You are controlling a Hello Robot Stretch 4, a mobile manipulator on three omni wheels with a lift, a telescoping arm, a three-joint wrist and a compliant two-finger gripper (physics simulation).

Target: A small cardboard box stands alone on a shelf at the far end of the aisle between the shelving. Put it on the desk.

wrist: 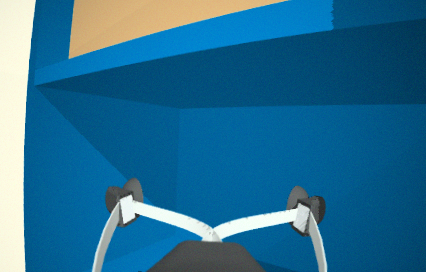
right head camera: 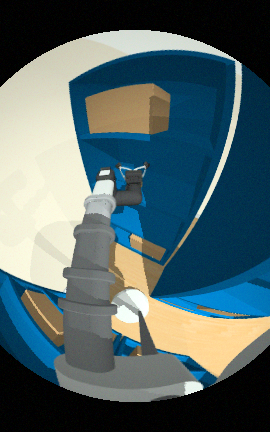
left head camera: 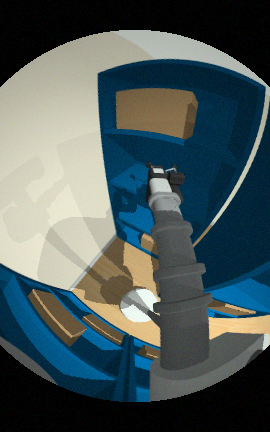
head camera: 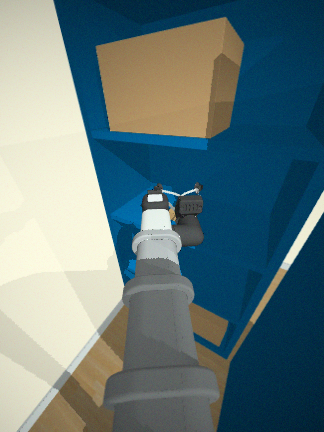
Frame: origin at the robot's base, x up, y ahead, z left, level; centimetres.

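Seen in the pictures: gripper, fingertip midpoint: (wrist: 215, 199) (right head camera: 131, 163) (left head camera: 161, 163) (head camera: 177, 185); robot's base, link origin: (right head camera: 130, 304) (left head camera: 138, 304).
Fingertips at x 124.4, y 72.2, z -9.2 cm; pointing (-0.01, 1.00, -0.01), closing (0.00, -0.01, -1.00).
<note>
Offsets run from my fingertips to a thing's middle. "*": to the spot under its first point. Level surfaces: height alone.
The small cardboard box @(dx -25.6, dy +16.7, dz -2.4 cm) (head camera: 172, 214) is almost wholly hidden in the head view; a tan sliver shows between the arm's end and the wrist. Its blue shelf @(dx -28.0 cm) (head camera: 131, 205) (left head camera: 126, 176) shows left of the arm. The box does not show in the wrist view. My gripper (head camera: 179, 188) (left head camera: 162, 167) (right head camera: 133, 165) (wrist: 215, 199) is open, with its fingers spread and nothing between them. It is raised above the small box's level, below the upper shelf @(* dx +15.8, dy +7.0, dz +10.0 cm) (head camera: 150, 140) (wrist: 200, 37). The desk cannot be made out.
A large cardboard box @(dx +31.2, dy +20.9, dz +1.1 cm) (head camera: 160, 85) (left head camera: 152, 112) (right head camera: 120, 110) (wrist: 125, 20) stands on the upper shelf, above my gripper. A pale wall (head camera: 50, 200) runs close along the left. Dark blue shelving (head camera: 285, 360) stands on the right. Another box @(dx -106.0, dy +6.9, dz -20.7 cm) (head camera: 207, 322) lies low at the far end.
</note>
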